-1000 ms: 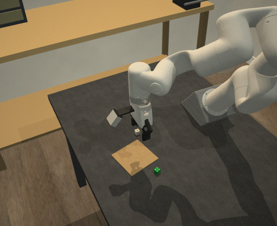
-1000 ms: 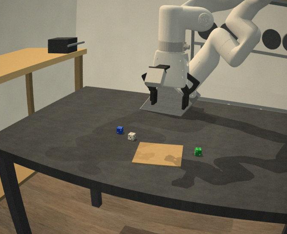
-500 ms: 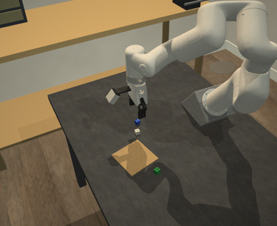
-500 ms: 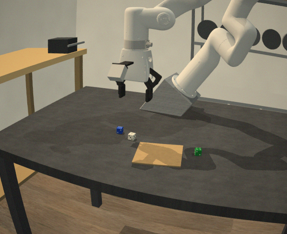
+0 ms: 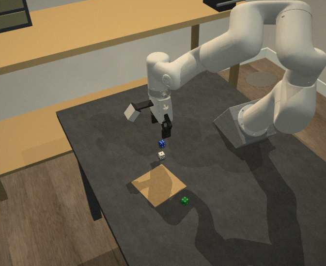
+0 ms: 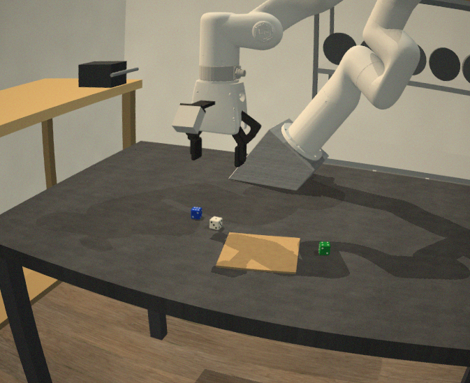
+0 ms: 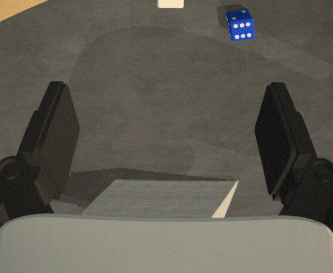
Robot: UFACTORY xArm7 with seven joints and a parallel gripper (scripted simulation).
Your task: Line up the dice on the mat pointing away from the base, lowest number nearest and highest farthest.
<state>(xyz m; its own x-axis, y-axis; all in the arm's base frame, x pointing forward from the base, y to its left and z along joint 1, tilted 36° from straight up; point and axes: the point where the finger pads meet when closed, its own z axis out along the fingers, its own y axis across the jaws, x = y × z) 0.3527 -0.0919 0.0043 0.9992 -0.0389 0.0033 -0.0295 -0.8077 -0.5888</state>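
My gripper is now 140 mm above the white die. Round my hand: green die: 230 mm to the left, 140 mm below, 20 mm ahead; tan square mat: 150 mm below, 120 mm to the left, 70 mm ahead; blue die: 140 mm below, 60 mm to the right, 30 mm behind.
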